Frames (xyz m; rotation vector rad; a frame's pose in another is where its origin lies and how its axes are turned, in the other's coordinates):
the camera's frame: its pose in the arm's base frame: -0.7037 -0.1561 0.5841 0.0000 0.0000 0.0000
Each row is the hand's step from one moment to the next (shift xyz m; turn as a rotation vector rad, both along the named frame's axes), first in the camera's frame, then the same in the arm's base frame.
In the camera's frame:
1: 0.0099 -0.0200 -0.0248 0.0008 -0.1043 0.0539
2: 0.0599 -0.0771 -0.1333 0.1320 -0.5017 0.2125
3: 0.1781 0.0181 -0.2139 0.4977 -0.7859 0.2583
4: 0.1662 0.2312 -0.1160 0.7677 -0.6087 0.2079
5: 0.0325 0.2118 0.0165 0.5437 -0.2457 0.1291
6: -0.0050 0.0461 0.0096 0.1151 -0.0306 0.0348
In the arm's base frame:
1: 0.0099 -0.0200 -0.0248 0.0008 -0.1043 0.0539
2: 0.0599 -0.0771 -0.1333 0.1320 -0.5017 0.2125
3: 0.1781 0.0181 -0.2139 0.4977 -0.7859 0.2583
4: 0.1662 0.2312 -0.1160 0.7677 -0.6087 0.2079
5: 0.0325 0.2118 0.0165 0.5437 -0.2457 0.1291
6: -0.0050 0.0461 0.0096 0.1151 -0.0306 0.0348

